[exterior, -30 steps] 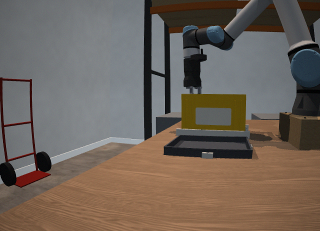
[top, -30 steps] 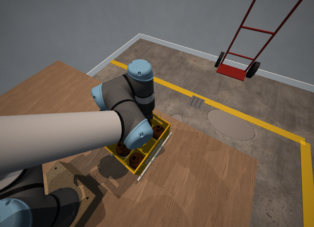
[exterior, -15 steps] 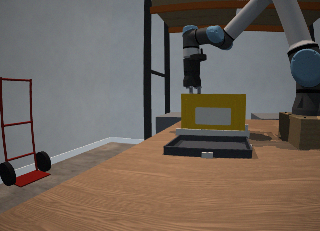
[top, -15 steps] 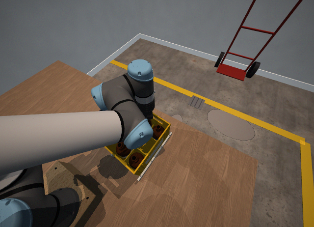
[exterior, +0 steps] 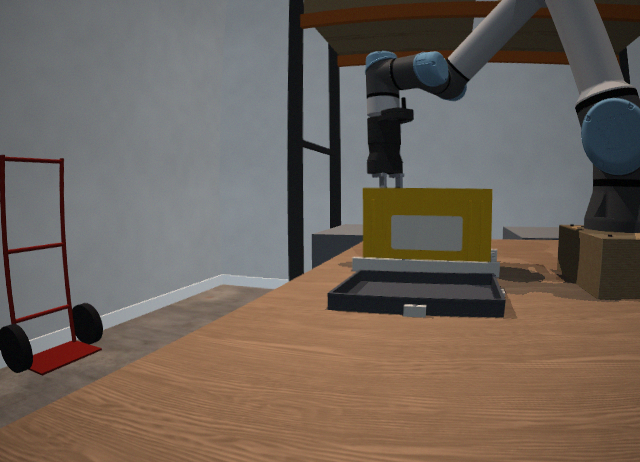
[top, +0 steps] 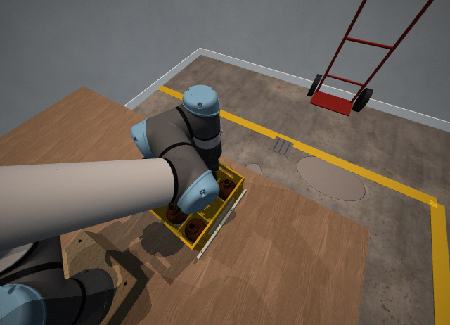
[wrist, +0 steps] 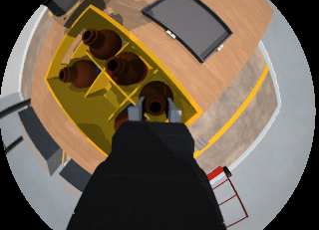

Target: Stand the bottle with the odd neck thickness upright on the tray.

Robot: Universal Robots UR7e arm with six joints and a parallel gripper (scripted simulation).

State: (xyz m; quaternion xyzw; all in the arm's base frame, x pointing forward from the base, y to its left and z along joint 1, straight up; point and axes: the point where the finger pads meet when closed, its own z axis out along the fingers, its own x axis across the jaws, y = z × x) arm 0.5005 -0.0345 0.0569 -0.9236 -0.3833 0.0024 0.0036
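Right now my hand is 18 cm past the glass bottle, 9 cm to the left of it and 7 cm above it. Round my hand: dark tray: 25 cm to the left, 15 cm below, 11 cm behind; then yellow crate: 9 cm behind, 8 cm below, 4 cm to the right.
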